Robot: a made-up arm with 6 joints. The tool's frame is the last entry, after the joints.
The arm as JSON. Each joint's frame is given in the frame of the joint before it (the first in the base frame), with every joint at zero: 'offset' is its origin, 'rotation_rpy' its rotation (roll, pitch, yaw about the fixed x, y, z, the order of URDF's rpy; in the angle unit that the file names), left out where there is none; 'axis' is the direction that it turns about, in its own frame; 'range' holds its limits. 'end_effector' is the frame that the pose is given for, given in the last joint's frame.
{
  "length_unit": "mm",
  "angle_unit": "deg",
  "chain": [
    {
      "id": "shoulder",
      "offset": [
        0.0,
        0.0,
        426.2
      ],
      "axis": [
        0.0,
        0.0,
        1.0
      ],
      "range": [
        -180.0,
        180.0
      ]
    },
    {
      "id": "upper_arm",
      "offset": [
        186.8,
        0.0,
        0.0
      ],
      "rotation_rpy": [
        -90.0,
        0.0,
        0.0
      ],
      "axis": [
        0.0,
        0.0,
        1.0
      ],
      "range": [
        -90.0,
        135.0
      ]
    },
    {
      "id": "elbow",
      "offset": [
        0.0,
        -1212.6,
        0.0
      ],
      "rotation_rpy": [
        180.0,
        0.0,
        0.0
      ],
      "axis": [
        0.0,
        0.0,
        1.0
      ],
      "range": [
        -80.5,
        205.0
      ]
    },
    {
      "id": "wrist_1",
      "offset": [
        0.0,
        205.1,
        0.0
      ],
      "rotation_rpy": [
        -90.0,
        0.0,
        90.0
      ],
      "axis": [
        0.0,
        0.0,
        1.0
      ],
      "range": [
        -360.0,
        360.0
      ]
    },
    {
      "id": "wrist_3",
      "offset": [
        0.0,
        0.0,
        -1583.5
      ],
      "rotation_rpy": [
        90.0,
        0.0,
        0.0
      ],
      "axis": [
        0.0,
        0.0,
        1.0
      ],
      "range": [
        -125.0,
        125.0
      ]
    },
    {
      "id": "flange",
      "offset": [
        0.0,
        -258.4,
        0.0
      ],
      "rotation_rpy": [
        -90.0,
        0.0,
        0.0
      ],
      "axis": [
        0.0,
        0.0,
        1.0
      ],
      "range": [
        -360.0,
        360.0
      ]
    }
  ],
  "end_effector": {
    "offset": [
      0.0,
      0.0,
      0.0
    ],
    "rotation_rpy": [
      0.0,
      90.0,
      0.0
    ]
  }
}
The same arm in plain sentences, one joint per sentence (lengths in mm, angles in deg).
The arm has six revolute joints in a row. What follows holds with every joint at zero, and every direction is one of the base frame's.
Joint 1 sits 426.2 mm along +z from the base frame's origin and turns about +z, from -180 to 180 deg.
Joint 2 sits 186.8 mm along +x from joint 1 and turns about +y, from -90 to 135 deg.
Joint 3 sits 1212.6 mm along +z from joint 2 and turns about -y, from -80.5 to 205 deg.
Joint 4 sits 205.1 mm along +z from joint 3 and turns about -x, from -360 to 360 deg.
Joint 5 sits 1583.5 mm along +x from joint 4 and turns about -y, from -125 to 125 deg.
Joint 6 sits 258.4 mm along +x from joint 5 and turns about -x, from -360 to 360 deg.
The tool frame, which is the frame that the pose is given for, sits at the same point as joint 6; its axes are parallel to the base frame's.

